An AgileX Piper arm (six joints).
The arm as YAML. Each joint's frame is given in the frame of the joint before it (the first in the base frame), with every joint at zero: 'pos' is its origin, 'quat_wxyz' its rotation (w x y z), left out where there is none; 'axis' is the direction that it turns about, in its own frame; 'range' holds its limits. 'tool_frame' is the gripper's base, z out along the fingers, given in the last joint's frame.
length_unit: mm
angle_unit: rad
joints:
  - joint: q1
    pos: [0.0, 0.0, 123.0]
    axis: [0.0, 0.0, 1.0]
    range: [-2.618, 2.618]
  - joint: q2
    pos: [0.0, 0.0, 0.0]
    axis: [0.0, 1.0, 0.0]
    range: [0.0, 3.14]
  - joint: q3
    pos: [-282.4, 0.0, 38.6]
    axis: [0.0, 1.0, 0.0]
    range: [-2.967, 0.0]
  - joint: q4
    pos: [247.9, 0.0, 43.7]
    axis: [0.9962, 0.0, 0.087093]
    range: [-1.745, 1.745]
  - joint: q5
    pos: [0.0, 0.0, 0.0]
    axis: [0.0, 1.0, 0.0]
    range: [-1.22, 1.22]
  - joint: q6
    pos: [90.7, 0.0, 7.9]
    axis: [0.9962, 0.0, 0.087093]
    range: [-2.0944, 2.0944]
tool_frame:
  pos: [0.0, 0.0, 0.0]
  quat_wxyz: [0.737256, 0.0, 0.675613, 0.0]
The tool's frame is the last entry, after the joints.
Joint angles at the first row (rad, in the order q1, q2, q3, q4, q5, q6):
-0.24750 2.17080 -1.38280 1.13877 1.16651 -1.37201
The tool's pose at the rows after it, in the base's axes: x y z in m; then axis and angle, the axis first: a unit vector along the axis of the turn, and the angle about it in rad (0 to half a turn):
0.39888, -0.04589, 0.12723, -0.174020, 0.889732, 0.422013, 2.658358
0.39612, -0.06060, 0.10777, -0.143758, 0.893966, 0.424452, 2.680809
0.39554, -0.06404, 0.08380, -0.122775, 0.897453, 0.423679, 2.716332
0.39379, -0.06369, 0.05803, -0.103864, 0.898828, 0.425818, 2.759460
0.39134, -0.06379, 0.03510, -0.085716, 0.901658, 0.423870, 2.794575
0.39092, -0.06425, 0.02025, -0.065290, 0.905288, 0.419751, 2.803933
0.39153, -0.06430, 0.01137, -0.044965, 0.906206, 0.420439, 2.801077
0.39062, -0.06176, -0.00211, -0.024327, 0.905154, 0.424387, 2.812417
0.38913, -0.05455, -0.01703, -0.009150, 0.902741, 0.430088, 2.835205
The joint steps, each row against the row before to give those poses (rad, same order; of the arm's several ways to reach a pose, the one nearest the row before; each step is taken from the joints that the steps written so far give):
-0.05755 0.01077 0.03878 0.00018 0.00000 -0.00109
-0.03705 0.04617 0.00476 0.00000 -0.00717 0.00002
-0.00655 0.05765 0.00001 0.00000 -0.02510 -0.00001
0.00111 0.06289 -0.00001 0.00272 -0.02226 0.00001
-0.00001 0.05508 -0.00002 0.00378 -0.02796 0.00001
0.00001 0.03565 0.00001 0.02151 -0.03168 -0.00002
-0.00002 0.02313 0.00000 0.03251 -0.01878 0.00000
0.00475 0.03540 0.00003 0.03243 -0.01455 0.00000
0.01568 0.03973 -0.00091 0.02907 -0.01032 0.00090

